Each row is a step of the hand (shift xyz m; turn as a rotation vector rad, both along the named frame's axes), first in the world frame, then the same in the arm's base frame.
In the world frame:
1: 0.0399 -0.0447 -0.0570 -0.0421 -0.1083 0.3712
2: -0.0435 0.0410 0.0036 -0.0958 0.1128 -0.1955
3: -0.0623 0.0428 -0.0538 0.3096 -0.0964 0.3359
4: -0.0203 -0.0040 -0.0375 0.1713 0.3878 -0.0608
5: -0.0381 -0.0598 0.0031 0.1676 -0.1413 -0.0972
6: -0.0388 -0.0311 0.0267 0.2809 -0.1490 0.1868
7: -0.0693 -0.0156 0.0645 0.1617 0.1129 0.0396
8: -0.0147 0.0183 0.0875 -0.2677 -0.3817 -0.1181
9: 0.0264 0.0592 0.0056 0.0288 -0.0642 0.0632
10: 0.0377 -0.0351 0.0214 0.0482 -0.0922 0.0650
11: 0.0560 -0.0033 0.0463 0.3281 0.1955 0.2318
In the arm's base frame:
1: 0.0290 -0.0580 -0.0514 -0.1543 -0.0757 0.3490
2: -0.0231 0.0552 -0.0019 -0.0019 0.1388 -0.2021
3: -0.0279 0.0635 -0.0616 0.1720 -0.2084 0.3807
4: -0.0124 0.0040 -0.0408 0.3209 0.2836 -0.0023
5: -0.0587 -0.0391 -0.0080 0.1123 -0.1988 -0.0732
6: -0.0525 -0.0122 0.0169 0.1546 -0.2472 0.2258
7: -0.0809 0.0150 0.0493 0.1822 0.0380 0.0764
8: -0.0230 0.0241 0.0842 -0.3695 -0.2418 -0.1906
9: 0.0463 0.0434 0.0143 -0.0125 -0.0693 0.0631
10: 0.0154 -0.0470 0.0257 -0.0067 -0.1027 0.0667
11: 0.0396 -0.0250 0.0556 0.3263 0.0490 0.3012

